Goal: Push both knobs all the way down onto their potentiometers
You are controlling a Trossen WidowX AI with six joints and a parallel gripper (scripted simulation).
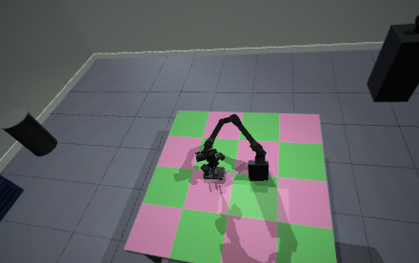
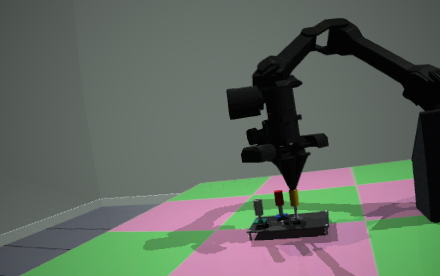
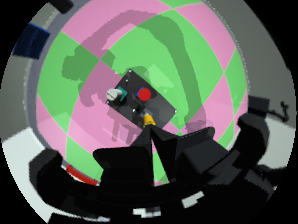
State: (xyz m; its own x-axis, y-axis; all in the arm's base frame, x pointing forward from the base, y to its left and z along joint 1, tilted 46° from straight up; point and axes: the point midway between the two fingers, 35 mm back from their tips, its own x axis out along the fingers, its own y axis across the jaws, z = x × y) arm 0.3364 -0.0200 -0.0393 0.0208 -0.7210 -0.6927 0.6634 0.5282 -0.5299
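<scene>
My gripper tip is now 1 cm above the yellow knob.
</scene>
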